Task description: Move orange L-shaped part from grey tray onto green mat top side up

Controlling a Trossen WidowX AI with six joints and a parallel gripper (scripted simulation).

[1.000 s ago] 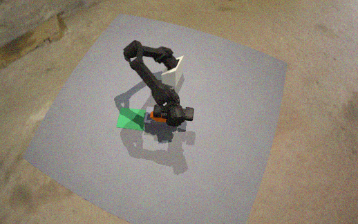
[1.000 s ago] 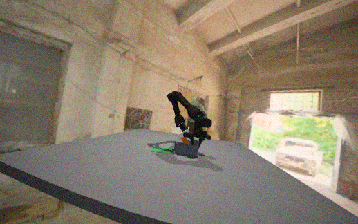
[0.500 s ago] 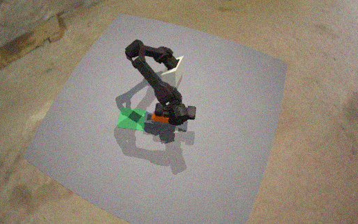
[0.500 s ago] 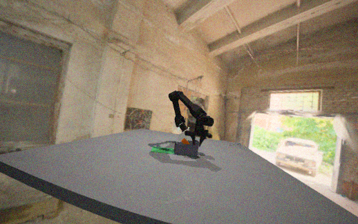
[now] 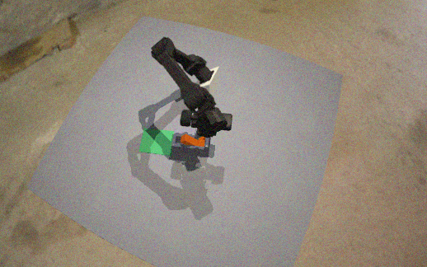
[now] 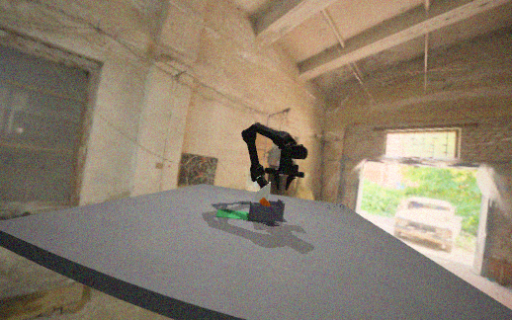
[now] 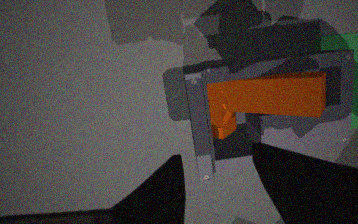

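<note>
Now: the orange l-shaped part 40 mm to the right of my gripper tip and 100 mm below it. From my gripper tip the other things lie so: green mat 40 mm ahead, 220 mm to the right, 160 mm below.
</note>
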